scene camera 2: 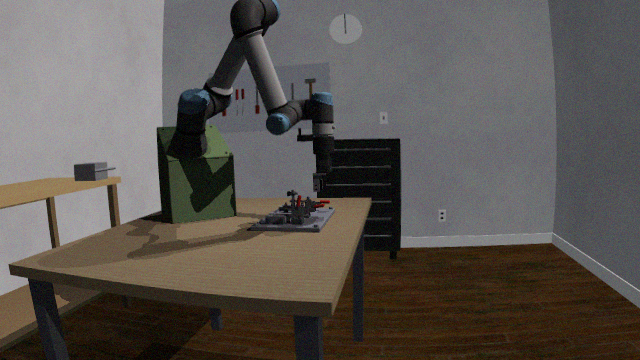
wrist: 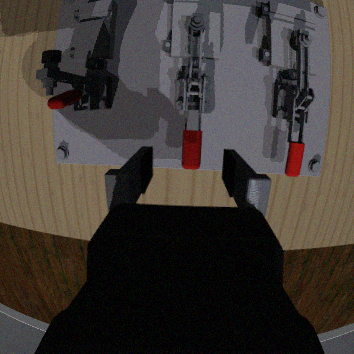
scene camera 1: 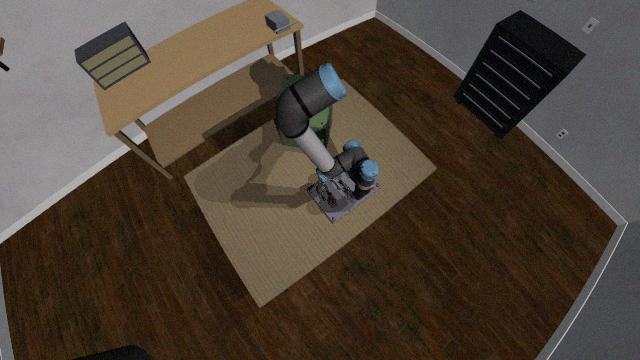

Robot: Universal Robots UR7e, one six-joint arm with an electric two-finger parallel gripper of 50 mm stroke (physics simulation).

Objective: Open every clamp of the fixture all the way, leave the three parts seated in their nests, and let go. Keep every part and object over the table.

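Observation:
The grey fixture plate (scene camera 1: 345, 211) (scene camera 2: 311, 226) (wrist: 240, 110) lies on the table. In the wrist view, the left clamp (wrist: 95, 82) has its arm swung up off its part (wrist: 92, 37), with its red handle (wrist: 65, 99) raised. The middle clamp (wrist: 194, 82) and right clamp (wrist: 301, 90) lie flat, their arms over light grey parts (wrist: 212, 40) (wrist: 286, 46). Their red handles (wrist: 192, 150) (wrist: 295, 159) point to the plate's near edge. My gripper (scene camera 2: 318, 189) (wrist: 187, 162) is open and empty, above the plate; in the wrist view its fingers stand either side of the middle handle. Part seating is partly hidden.
The table (scene camera 1: 240, 240) (scene camera 2: 200, 265) (wrist: 25, 145) carries the green pedestal (scene camera 2: 200, 192) behind the fixture. A side bench (scene camera 1: 200, 55) holds a slotted bin (scene camera 1: 112, 56) and a grey box (scene camera 1: 277, 21). A black drawer cabinet (scene camera 1: 515, 75) (scene camera 2: 385, 192) stands beyond the table.

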